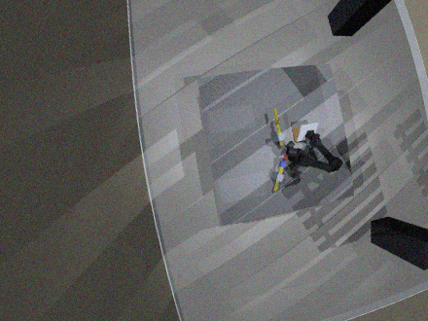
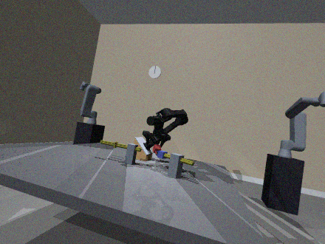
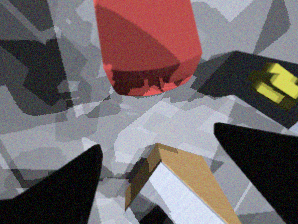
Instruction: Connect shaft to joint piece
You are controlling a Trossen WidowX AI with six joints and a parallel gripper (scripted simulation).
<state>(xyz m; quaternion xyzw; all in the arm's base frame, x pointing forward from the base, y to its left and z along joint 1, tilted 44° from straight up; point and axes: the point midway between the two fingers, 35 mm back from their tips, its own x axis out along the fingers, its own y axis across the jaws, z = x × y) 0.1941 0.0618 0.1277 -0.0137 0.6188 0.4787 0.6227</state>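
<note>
Now: gripper tip 50 mm short of the red joint piece and 40 mm to the right of it.
</note>
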